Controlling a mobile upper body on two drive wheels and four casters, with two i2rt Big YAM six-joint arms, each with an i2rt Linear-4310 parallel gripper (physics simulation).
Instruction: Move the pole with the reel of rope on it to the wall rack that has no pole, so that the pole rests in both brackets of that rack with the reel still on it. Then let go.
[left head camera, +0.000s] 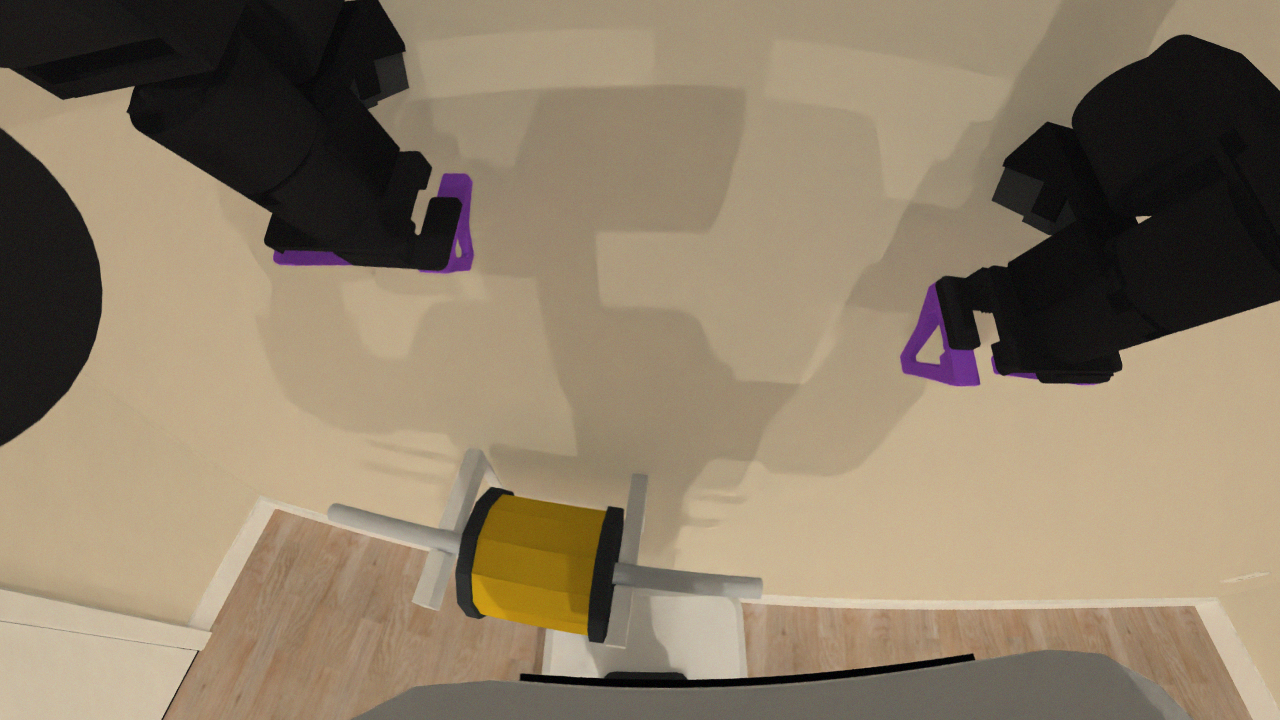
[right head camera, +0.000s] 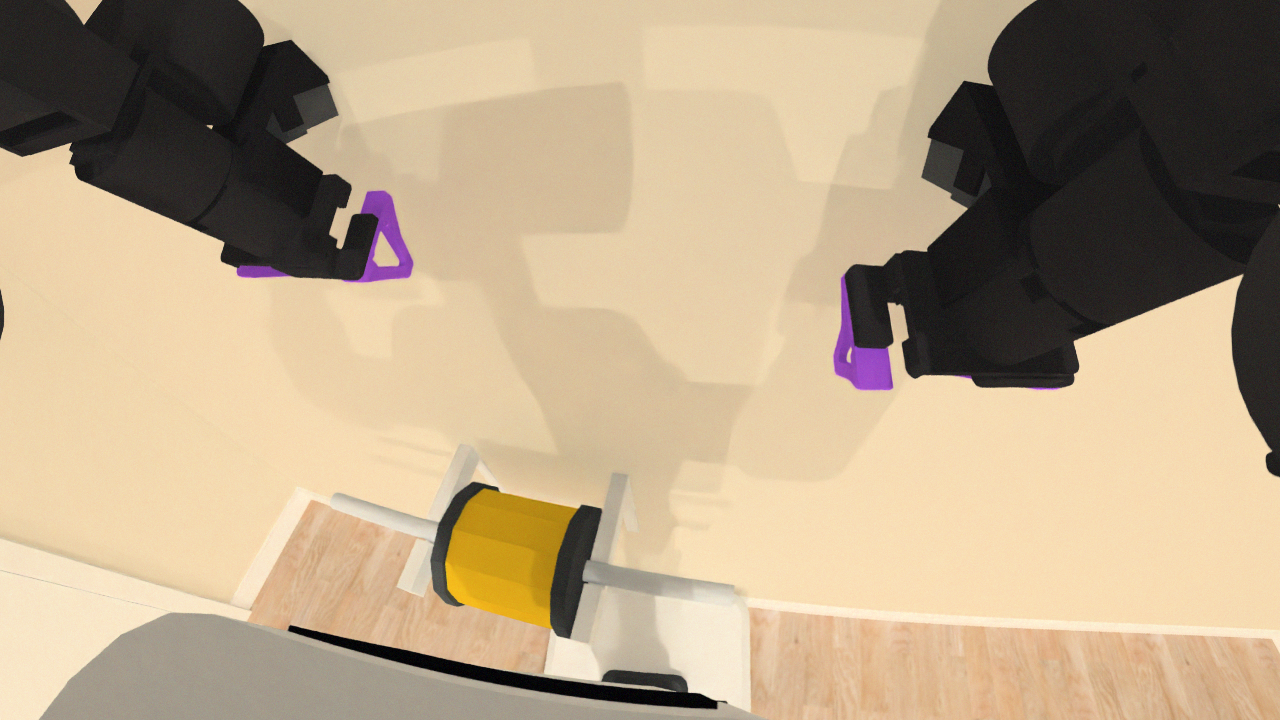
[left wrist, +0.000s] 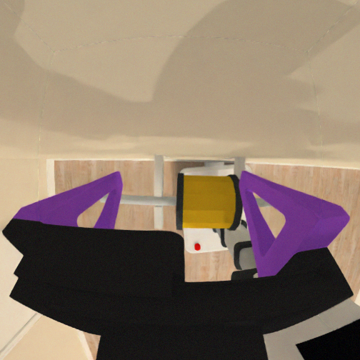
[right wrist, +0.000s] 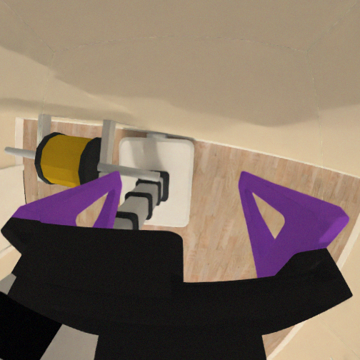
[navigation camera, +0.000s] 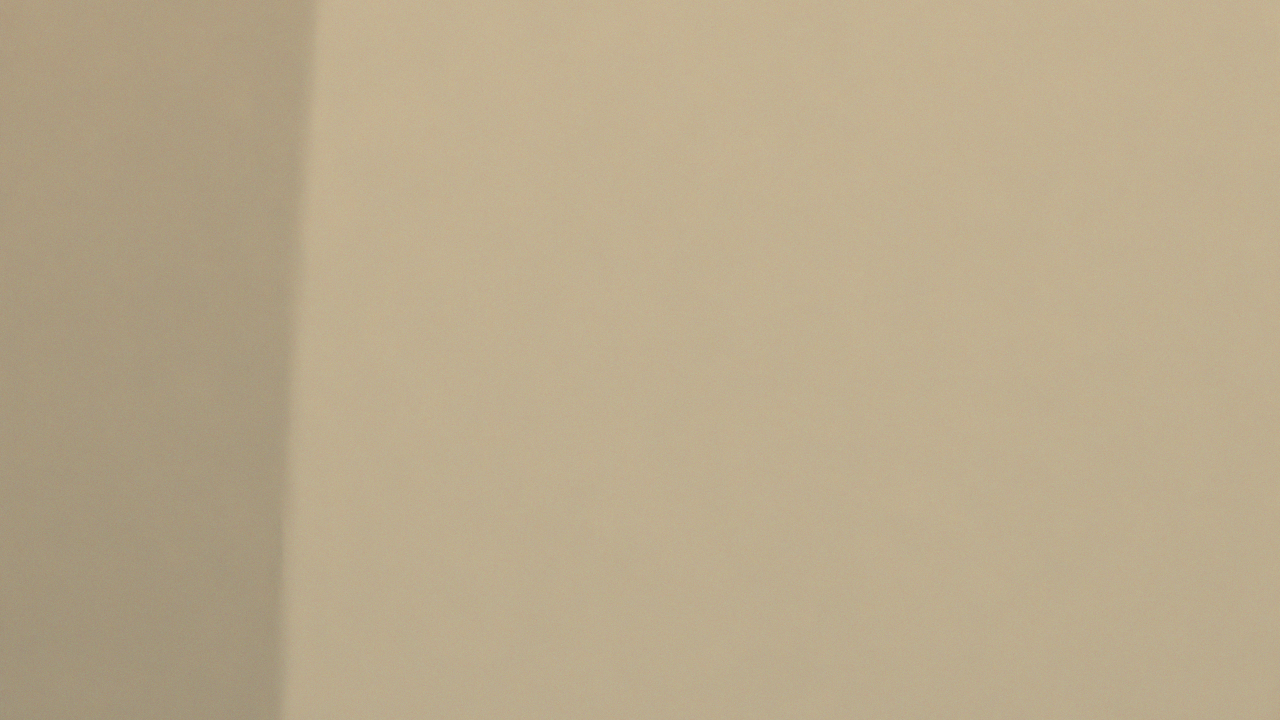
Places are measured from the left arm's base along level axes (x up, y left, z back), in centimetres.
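Where they show: left gripper, fingertip midpoint: (left head camera: 416, 259) (right head camera: 367, 268); right gripper, fingertip midpoint: (left head camera: 950, 365) (right head camera: 897, 365).
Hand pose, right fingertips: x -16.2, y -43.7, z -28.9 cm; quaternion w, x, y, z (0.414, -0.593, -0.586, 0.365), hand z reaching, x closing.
Note:
Things, the pixels of their top centre, and the offset from my right fingertips. "spot": a spot on its surface instead.
- pole, surface spot: (right head camera: 662, 580) (left head camera: 693, 578) spot: dx -36.1, dy +17.0, dz +7.3 cm
- left bracket, surface spot: (left head camera: 431, 582) (right head camera: 415, 569) spot: dx -36.6, dy +52.3, dz +10.0 cm
- right bracket, surface spot: (left head camera: 637, 501) (right head camera: 614, 500) spot: dx -36.6, dy +24.6, dz -3.8 cm
- yellow reel, top centre: (left head camera: 535, 543) (right head camera: 503, 536) dx -28.6, dy +36.8, dz +5.4 cm
The pole (left head camera: 689, 583) (right head camera: 662, 580) (left wrist: 145, 200) (right wrist: 131, 171) is a light grey rod lying across the left bracket (left head camera: 431, 582) (right head camera: 411, 573) (left wrist: 159, 175) (right wrist: 44, 127) and right bracket (left head camera: 637, 501) (right head camera: 615, 501) (left wrist: 240, 164) (right wrist: 108, 132) of a wall rack. The yellow reel (left head camera: 537, 564) (right head camera: 505, 559) (left wrist: 209, 202) (right wrist: 65, 160) with black flanges sits on it; both pole ends stick out. My left gripper (left head camera: 375, 266) (right head camera: 326, 275) (left wrist: 180, 177) and right gripper (left head camera: 995, 374) (right head camera: 939, 380) (right wrist: 181, 174) are open and empty, apart from the pole. The rack with no pole does not show.
The beige wall (left head camera: 805, 134) (right head camera: 716, 161) (navigation camera: 805, 358) is close in front and fills the navigation camera's view, with a shadow at its left. My white base (left head camera: 707, 626) (right head camera: 720, 644) (left wrist: 210, 240) (right wrist: 175, 150) is below, near the right part of the pole. A white panel (left head camera: 80, 644) is at lower left.

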